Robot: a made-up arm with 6 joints.
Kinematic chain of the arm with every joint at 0, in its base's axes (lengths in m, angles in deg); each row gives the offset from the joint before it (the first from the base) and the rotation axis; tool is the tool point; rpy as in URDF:
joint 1: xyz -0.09 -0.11 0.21 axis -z
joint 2: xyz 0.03 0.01 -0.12 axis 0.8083 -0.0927 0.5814
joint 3: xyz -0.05 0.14 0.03 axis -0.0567 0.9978 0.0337
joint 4: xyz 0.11 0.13 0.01 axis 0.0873 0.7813 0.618
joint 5: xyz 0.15 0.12 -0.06 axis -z
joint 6: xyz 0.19 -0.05 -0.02 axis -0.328 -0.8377 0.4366
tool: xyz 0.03 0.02 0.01 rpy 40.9 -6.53 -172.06
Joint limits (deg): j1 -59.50..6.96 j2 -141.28..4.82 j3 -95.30..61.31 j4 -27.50..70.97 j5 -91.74..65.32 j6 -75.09..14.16
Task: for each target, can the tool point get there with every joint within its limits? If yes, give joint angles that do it. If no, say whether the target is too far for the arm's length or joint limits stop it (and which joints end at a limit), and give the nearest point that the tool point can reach.
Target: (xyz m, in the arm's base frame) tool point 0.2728 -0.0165 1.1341
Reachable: no: too far | nearest point 0.0884 0.1279 0.6431 | short by 0.544 m
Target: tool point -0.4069 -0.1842 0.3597
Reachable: no: joint limits stop it (at a limit: joint 1, joint 3, joint 4, joint 6) | nearest point -0.2985 -0.0646 0.4397 | short by 0.180 m
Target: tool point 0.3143 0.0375 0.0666
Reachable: yes | joints -19.20 -45.83 -9.10 -13.65 38.17 -67.47
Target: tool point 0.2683 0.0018 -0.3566
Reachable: yes | joints -26.41 -52.76 25.77 16.14 5.56 0.94
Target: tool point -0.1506 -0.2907 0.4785
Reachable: no: joint limits stop it (at a limit: joint 1, joint 2, joint 3, joint 4) | nearest point -0.2008 -0.1667 0.4917 | short by 0.134 m
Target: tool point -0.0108 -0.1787 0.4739
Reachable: no: joint limits stop it (at a limit: joint 1, joint 2, joint 4) | nearest point -0.0151 -0.0449 0.4624 | short by 0.134 m
